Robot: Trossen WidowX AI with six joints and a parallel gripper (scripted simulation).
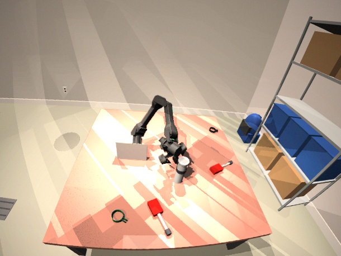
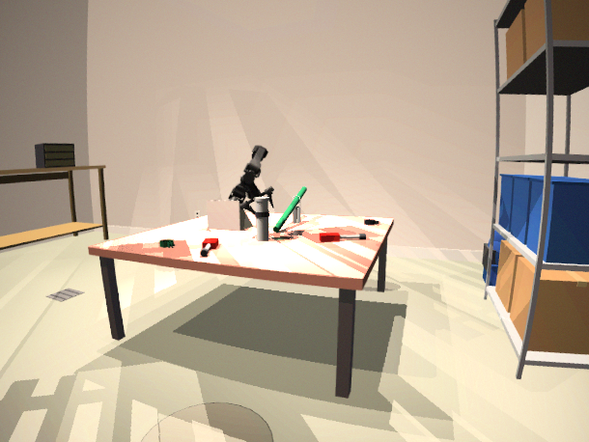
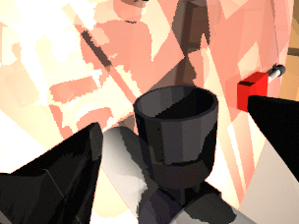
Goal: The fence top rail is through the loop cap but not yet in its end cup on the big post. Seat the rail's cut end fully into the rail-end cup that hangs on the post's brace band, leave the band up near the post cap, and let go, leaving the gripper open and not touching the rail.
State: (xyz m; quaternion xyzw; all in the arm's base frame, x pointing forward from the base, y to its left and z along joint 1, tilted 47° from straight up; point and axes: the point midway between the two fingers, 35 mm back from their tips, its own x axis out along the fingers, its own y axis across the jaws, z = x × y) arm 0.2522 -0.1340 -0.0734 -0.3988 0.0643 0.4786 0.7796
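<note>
The dark brace band is 50 mm to the right of my gripper tip, 10 mm ahead of it and 10 mm above it.
</note>
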